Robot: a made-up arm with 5 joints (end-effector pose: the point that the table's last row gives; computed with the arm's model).
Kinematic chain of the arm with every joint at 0, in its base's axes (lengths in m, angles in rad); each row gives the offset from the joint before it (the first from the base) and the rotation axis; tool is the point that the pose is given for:
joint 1: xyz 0 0 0.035 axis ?
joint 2: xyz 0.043 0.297 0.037 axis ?
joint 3: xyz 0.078 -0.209 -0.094 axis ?
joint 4: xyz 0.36 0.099 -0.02 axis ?
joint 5: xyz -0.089 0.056 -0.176 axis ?
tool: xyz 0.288 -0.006 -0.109
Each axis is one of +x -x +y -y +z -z.
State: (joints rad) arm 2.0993 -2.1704 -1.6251 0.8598 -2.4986
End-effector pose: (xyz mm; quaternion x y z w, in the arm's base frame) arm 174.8 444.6 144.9 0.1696 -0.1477 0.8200 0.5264
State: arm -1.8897 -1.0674 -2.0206 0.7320 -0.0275
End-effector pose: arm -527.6 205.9 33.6 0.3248 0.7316 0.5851 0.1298
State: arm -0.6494 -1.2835 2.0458 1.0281 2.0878
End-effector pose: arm -313.9 519.2 -215.7 0.2219 0.5993 0.7519 0.1620
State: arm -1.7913 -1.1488 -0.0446 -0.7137 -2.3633
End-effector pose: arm -86.5 50.0 252.2 0.2309 0.5112 0.7682 0.3085
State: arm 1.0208 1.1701 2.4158 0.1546 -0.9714
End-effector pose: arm -352.4 -10.9 -123.6 -0.0638 0.8236 0.5002 0.2597
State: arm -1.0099 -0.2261 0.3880 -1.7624 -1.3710
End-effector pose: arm 366.5 3.9 342.9 -0.2795 -0.4452 -0.7852 0.3273
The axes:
joint 1: +y
joint 2: +z
joint 3: +y
joint 4: +z
joint 5: +y

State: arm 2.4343 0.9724 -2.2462 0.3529 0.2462
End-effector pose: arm 304.2 341.2 -445.5 0.3627 0.1361 -0.1219 0.9138
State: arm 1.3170 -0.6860 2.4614 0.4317 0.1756
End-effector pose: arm -183.7 640.8 362.4 -0.3978 -0.8115 0.3056 0.2997
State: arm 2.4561 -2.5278 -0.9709 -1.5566 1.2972
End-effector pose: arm 419.1 -125.3 382.6 -0.6137 -0.2588 -0.5401 0.5145
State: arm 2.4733 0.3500 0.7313 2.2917 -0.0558
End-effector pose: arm -295.1 315.5 308.0 -0.9517 -0.2875 0.0086 0.1070
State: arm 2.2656 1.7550 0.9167 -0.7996 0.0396
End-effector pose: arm -660.6 484.1 290.8 0.1826 0.7797 0.5622 0.2065
